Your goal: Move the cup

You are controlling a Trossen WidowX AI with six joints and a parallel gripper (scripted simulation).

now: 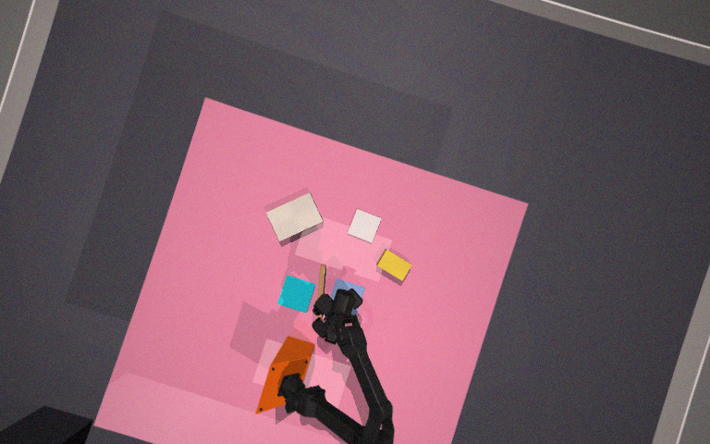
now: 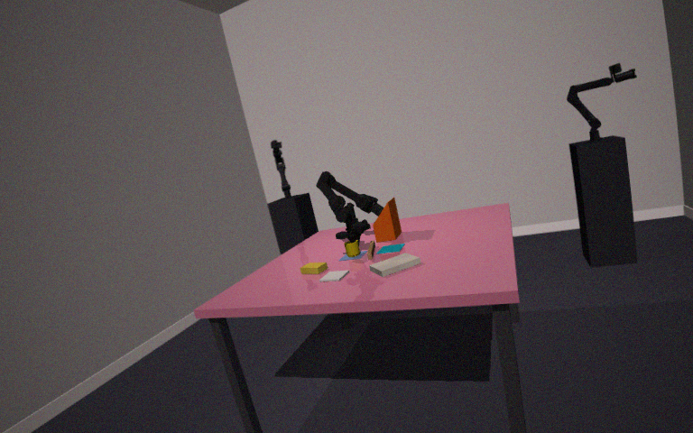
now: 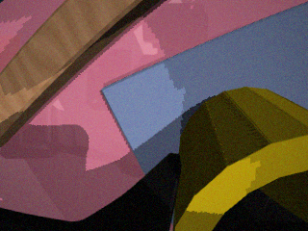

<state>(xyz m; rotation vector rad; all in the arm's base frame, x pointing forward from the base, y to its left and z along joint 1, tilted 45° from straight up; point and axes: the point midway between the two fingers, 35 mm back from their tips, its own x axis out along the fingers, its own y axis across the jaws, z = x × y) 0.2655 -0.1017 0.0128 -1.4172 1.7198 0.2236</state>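
Right now my gripper tip is 2 cm past the cyan pad, 17 cm to the right of it and 4 cm above it. The rest, counted from my gripper tip: yellow cup: 2 cm ahead, 2 cm to the right; then light grey tile: 31 cm ahead, 3 cm below; then thin wooden bar: 7 cm to the left, 3 cm below.
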